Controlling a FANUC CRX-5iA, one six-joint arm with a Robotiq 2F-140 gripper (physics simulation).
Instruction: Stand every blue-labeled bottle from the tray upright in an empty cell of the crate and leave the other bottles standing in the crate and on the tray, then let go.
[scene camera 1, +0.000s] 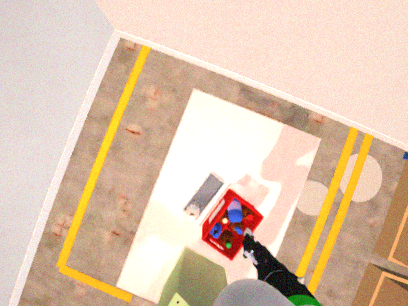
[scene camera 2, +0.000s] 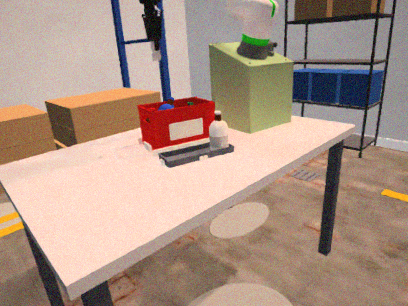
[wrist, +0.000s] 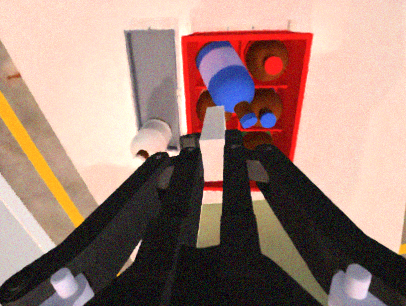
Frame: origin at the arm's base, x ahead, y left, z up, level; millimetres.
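Seen in the pictures: gripper, fingertip midpoint: (scene camera 1: 246, 231) (scene camera 2: 157, 60) (wrist: 217, 122); arm's base, link origin: (scene camera 2: 251, 54).
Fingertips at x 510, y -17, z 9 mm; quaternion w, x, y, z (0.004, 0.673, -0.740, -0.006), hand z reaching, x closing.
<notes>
Offsets run from my fingertips to a thing's top centre. "spot": to the spot under its first point. Level surfaces: height alone.
The blue-labeled bottle (scene camera 1: 235, 211) (scene camera 2: 166, 107) (wrist: 231, 87) lies tilted inside the red crate {dy +43, dx -71, dz -181 mm} (scene camera 1: 218, 249) (scene camera 2: 154, 129) (wrist: 303, 75), not upright. In the wrist view its base is toward the far left corner and its blue cap leans toward the middle cells. A white bottle {dy +188, dx -128, dz -196 mm} (scene camera 2: 218, 134) (wrist: 152, 136) stands at one end of the grey tray {spot: dy +166, dx -17, dz -351 mm} (scene camera 1: 204, 192) (scene camera 2: 185, 156) (wrist: 152, 65). My gripper (scene camera 1: 247, 233) (scene camera 2: 156, 54) (wrist: 217, 122) is shut and empty above the crate. Its fingers hide part of the near cells in the wrist view.
Other bottles stand in the crate, with a red cap {dy -83, dx +3, dz -193 mm} (wrist: 274, 65), a blue cap {dy -67, dx -85, dz -193 mm} (wrist: 268, 119), a cream cap {dy +26, dx -68, dz -193 mm} (scene camera 1: 225, 220) and a green cap {dy -46, dx -173, dz -193 mm} (scene camera 1: 228, 245). The green pedestal (scene camera 1: 192, 275) (scene camera 2: 250, 90) stands beside the crate. Cardboard boxes (scene camera 2: 105, 117) are behind the table {dz -356 mm} (scene camera 2: 150, 200).
</notes>
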